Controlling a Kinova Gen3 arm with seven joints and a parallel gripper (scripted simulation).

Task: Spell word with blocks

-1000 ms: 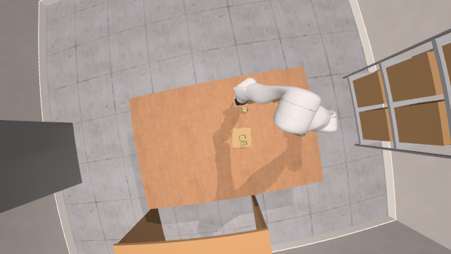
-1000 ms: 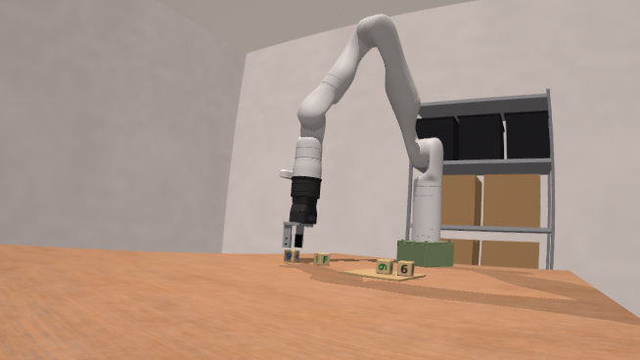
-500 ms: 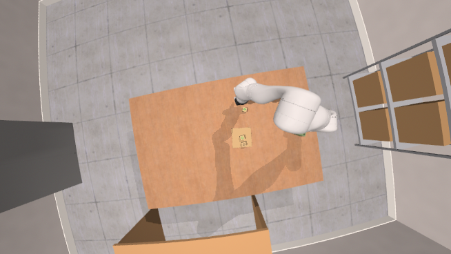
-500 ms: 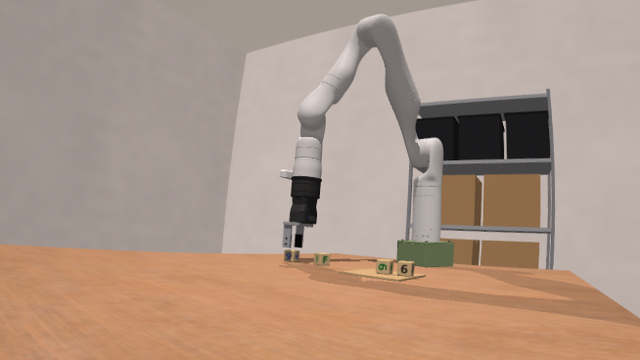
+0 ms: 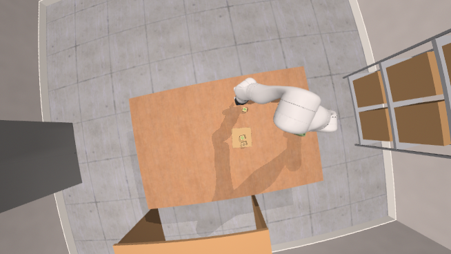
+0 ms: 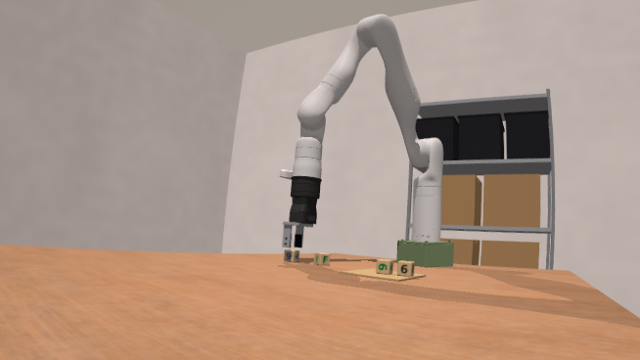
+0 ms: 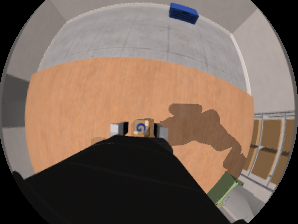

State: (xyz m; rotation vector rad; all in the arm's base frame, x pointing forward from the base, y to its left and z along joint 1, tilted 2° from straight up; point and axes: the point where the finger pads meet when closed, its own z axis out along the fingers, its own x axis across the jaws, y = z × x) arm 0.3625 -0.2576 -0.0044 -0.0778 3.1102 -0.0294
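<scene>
My gripper is now 4 cm above the blue-lettered block. Round my hand: green-lettered block: 8 cm to the left, 4 cm below, 2 cm behind; tan mat: 27 cm to the left, 5 cm below, 4 cm ahead; wooden block: 27 cm to the left, 4 cm below, 3 cm ahead.
</scene>
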